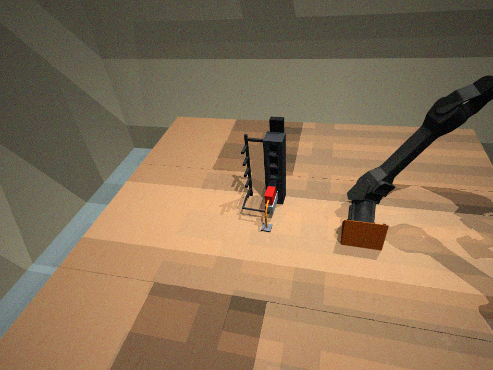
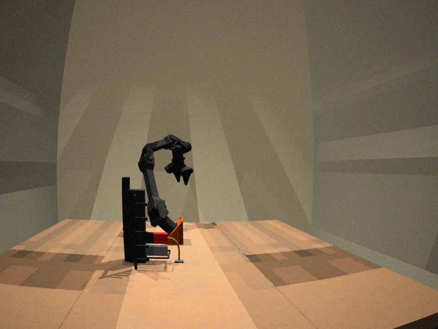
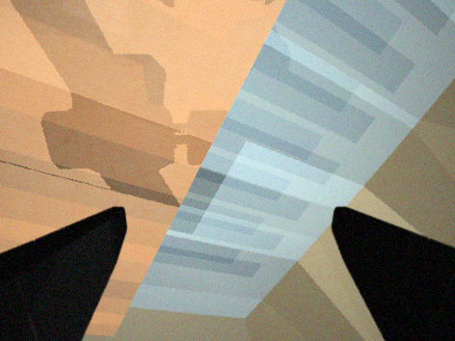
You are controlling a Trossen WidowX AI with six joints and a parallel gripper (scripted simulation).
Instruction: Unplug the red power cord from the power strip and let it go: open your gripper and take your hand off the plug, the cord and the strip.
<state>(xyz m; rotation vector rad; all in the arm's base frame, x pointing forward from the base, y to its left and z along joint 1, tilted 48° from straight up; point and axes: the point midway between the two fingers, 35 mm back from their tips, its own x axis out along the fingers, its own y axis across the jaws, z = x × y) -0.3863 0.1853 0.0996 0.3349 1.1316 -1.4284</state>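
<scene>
My gripper tip is 670 mm short of the red plug, 140 mm above it and 110 mm to the left of it.
</scene>
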